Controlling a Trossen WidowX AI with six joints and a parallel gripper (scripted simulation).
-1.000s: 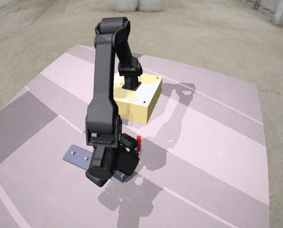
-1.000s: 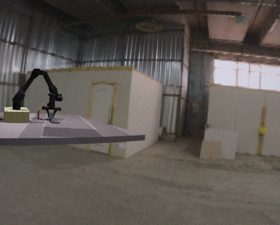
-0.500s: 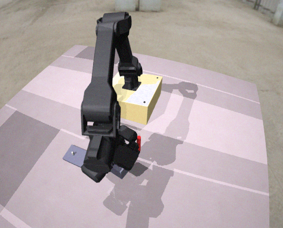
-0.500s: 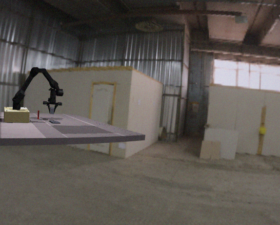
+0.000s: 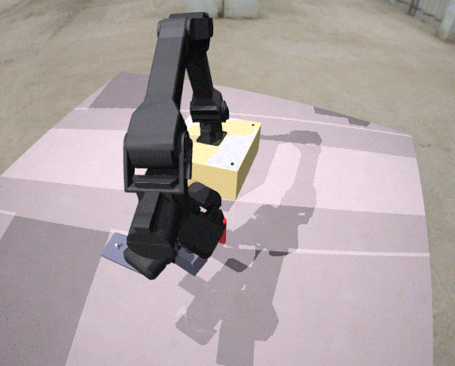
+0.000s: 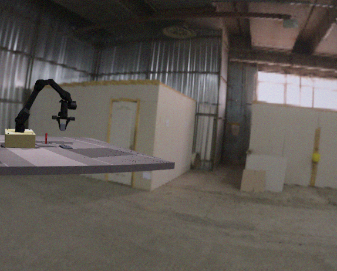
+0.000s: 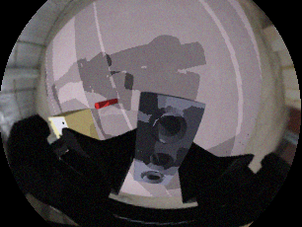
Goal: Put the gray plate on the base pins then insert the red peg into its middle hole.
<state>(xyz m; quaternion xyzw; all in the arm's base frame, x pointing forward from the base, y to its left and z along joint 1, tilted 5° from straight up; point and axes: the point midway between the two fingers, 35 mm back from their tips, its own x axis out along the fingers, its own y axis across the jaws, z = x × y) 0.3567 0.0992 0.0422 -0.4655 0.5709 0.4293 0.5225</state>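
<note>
The base is 15 cm to the right of my gripper tip and 11 cm below it. The rest, counted from my gripper tip: gray plate: 3 cm above; red peg: 13 cm behind, 3 cm to the left, 7 cm below.
</note>
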